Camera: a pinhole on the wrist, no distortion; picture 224 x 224 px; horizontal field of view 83.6 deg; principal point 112.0 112.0 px. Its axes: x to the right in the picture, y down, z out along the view. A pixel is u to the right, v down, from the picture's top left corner.
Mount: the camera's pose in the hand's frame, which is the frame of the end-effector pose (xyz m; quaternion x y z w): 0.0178 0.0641 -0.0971 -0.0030 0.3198 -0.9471 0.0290
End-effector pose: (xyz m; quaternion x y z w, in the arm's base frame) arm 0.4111 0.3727 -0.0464 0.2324 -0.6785 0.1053 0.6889
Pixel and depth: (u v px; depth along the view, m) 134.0 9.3 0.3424
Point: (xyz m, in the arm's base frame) 0.0680 0.2877 -0.0908
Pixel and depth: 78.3 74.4 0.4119
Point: 0.1840 0.1378 0.0602
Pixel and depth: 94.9 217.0 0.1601
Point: 0.5226 0.2674 -0.0196
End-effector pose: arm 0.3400 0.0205 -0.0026 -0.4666 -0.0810 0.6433 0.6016
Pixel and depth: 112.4 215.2 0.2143
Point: 0.5123 0.0862 0.1000
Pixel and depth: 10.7 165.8 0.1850
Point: 0.4369 0.1986 -0.0207
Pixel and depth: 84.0 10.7 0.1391
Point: 0.2405 0.0787 -0.0278
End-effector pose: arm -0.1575 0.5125 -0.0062 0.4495 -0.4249 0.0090 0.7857
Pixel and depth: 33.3 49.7 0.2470
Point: -0.1717 0.3361 0.1660
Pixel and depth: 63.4 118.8 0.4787
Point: -0.1043 0.0995 0.0386
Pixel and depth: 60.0 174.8 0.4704
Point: 0.0607 0.0914 -0.0915
